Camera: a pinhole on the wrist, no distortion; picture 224 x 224 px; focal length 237.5 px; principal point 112.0 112.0 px. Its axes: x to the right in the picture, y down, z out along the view. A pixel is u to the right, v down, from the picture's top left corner.
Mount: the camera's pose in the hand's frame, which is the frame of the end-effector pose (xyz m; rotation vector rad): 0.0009 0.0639 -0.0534 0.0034 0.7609 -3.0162
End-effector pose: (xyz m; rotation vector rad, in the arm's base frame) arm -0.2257 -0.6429 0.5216 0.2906 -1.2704 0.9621
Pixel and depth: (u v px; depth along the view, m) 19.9 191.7 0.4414
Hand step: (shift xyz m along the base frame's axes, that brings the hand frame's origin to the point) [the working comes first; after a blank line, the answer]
In the camera's frame: -0.1712 0.1481 0.4414

0.0188 -0.2597 0.3295
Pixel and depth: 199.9 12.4 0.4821
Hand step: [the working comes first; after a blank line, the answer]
In the camera's frame: 0.1784 -0.2022 0.4821

-0.3155 -0.3866 -0.0151
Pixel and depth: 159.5 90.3 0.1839
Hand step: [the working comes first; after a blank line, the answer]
In the camera's frame: 0.0368 -0.0168 0.1839

-0.0703 -0.0990 0.0086
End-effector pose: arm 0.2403 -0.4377 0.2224 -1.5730 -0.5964 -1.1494
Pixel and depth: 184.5 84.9 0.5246
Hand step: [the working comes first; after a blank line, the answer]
In the camera's frame: 0.1601 -0.0599 0.5246

-0.0183 0.4768 -0.0745
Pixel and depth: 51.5 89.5 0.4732
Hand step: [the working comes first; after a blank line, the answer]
In the camera's frame: -0.1205 -0.0448 0.4732

0.0958 0.3749 0.1668
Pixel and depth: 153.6 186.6 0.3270
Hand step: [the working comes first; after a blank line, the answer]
In the camera's frame: 0.0573 0.1027 0.3270

-0.1051 0.2408 0.0387
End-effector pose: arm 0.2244 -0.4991 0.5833 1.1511 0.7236 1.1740
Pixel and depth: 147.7 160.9 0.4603
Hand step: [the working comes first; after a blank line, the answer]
In the camera's frame: 0.0692 0.0948 0.4603

0.3366 -0.1465 -0.1430
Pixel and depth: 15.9 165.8 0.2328
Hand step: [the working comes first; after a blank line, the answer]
In the camera's frame: -0.0942 0.0527 0.2328

0.1716 0.0570 -0.0355
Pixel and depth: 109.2 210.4 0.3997
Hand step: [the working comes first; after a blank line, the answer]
In the camera's frame: -0.0047 0.1656 0.3997

0.2898 -0.0475 -0.1895
